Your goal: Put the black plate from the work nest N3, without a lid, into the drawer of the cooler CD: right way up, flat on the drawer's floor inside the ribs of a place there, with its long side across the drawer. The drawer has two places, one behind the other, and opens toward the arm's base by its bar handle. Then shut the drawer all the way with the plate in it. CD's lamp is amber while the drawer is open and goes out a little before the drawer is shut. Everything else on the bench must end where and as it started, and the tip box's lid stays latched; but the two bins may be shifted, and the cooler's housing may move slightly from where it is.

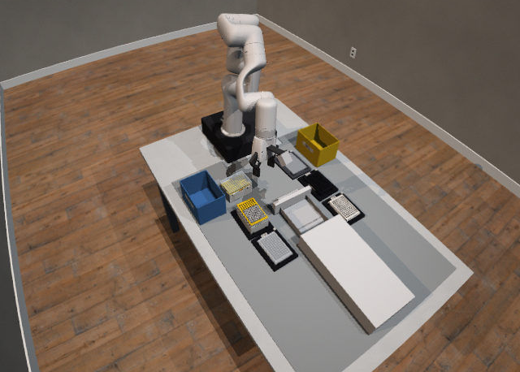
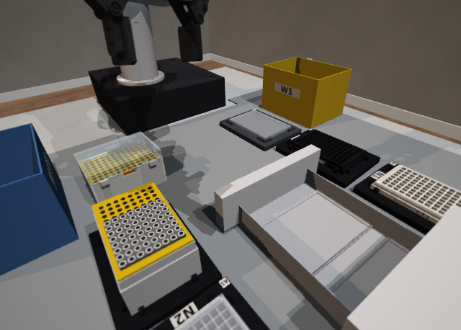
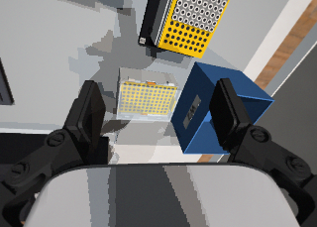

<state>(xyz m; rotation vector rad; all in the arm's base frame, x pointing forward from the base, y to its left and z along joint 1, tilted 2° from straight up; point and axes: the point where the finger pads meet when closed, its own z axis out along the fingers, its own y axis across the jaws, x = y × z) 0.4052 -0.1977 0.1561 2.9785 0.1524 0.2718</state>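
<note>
My hand is 28 cm to the right of the black plate, 22 cm above it and 10 cm short of it. Also, from my hand: blue bin (20 cm below, 19 cm to the right, 18 cm behind); clear lid (18 cm below, 14 cm behind, 3 cm to the right); yellow tip rack (18 cm below, 9 cm to the right, 2 cm ahead).
</note>
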